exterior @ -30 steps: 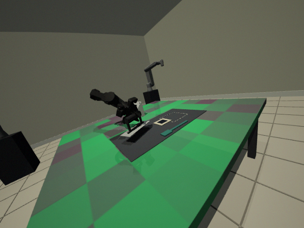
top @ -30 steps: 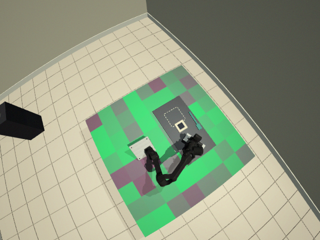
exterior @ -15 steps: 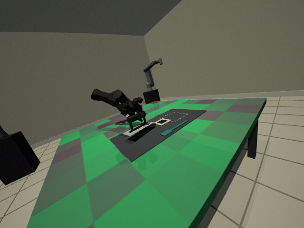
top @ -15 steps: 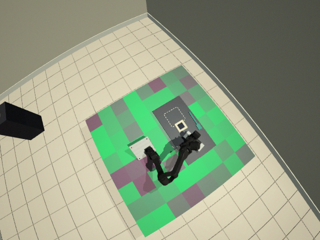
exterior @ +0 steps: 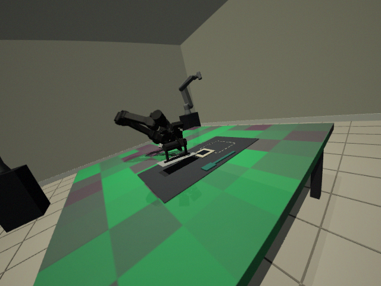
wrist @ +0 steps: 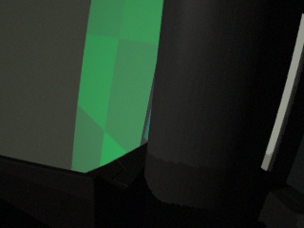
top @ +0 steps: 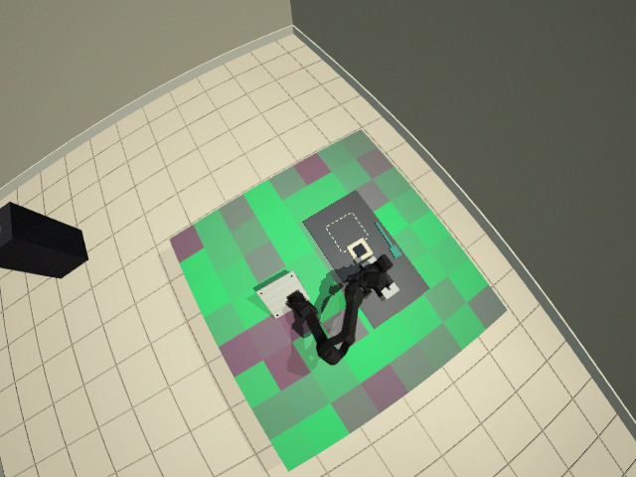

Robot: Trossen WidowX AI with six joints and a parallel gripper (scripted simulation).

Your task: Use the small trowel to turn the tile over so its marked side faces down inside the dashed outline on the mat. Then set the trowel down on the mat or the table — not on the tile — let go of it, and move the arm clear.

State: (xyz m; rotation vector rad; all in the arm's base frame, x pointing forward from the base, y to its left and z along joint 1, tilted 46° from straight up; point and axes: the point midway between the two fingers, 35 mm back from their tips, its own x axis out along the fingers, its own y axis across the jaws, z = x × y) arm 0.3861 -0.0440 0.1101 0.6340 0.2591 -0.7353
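My gripper tip is now 1 cm past the dark grey mat, 11 cm to the right of it and 11 cm above it. Round my gripper tip: teal trowel 13 cm ahead, 9 cm to the left, 9 cm below; then cream tile 2 cm behind, 14 cm to the left, 9 cm below.
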